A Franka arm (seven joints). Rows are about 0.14 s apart.
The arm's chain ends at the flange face. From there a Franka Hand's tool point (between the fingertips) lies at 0.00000 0.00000 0.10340 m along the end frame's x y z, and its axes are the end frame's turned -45 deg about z.
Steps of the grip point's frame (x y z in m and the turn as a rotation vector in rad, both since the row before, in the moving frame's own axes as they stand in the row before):
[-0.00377 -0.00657 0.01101 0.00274 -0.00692 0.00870]
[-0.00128 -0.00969 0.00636 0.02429 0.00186 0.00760]
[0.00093 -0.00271 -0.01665 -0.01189 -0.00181 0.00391]
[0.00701 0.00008 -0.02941 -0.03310 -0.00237 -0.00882]
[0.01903 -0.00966 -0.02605 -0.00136 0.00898 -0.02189]
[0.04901 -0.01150 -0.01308 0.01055 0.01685 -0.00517]
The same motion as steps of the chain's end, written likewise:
[-0.00660 -0.00228 0.01101 -0.00296 -0.00683 0.00870]
[-0.00612 -0.00403 0.00639 0.01849 -0.01586 0.00760]
[-0.00199 -0.00358 -0.01664 -0.00969 0.00713 0.00391]
[0.00276 -0.00748 -0.02935 -0.02508 0.02173 -0.00882]
[0.00588 -0.01972 -0.02605 0.00539 0.00731 -0.02189]
[0.02607 -0.04078 -0.01306 0.01937 0.00445 -0.00517]

